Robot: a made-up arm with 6 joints.
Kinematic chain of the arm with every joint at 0, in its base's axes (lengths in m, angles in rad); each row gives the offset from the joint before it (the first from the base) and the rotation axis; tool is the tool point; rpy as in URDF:
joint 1: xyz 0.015 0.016 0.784 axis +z
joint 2: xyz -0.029 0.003 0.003 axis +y
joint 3: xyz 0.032 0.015 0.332 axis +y
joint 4: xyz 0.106 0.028 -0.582 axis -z
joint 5: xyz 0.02 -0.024 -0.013 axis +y
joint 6: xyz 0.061 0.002 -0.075 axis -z
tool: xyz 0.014 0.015 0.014 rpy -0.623 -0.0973 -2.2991
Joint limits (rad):
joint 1: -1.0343..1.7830
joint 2: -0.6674..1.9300
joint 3: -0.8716..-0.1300
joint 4: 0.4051..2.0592
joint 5: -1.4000..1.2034
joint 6: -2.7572..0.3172
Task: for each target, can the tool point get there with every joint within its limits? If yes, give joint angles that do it. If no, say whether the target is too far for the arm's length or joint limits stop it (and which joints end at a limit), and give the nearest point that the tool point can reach.
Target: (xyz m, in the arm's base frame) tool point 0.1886 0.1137 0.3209
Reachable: yes | joints 0.7741 0.9018 -0.6372 1.4850 -0.2256 -0.5182
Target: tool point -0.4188 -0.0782 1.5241
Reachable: no: joint limits stop it (at a limit: joint 1, joint 2, joint 3, joint 4, joint 5) | nearest point -0.0594 0.3378 1.2395 | short by 0.619 m
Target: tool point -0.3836 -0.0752 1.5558
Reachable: no: joint limits stop it (at a limit: joint 1, joint 2, joint 3, joint 4, joint 5) | nearest point -0.0589 0.3373 1.2394 | short by 0.613 m
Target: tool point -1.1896 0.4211 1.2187
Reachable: no: too far | nearest point -0.3876 0.1514 0.7190 | short by 0.983 m
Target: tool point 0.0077 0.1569 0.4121
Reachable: yes | joints 1.4756 0.3696 -0.2724 1.6698 0.4874 -2.1931
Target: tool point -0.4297 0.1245 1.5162
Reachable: no: joint limits stop it (at a limit: joint 1, joint 2, joint 3, joint 4, joint 5) | nearest point -0.0631 0.3422 1.2395 | short by 0.508 m
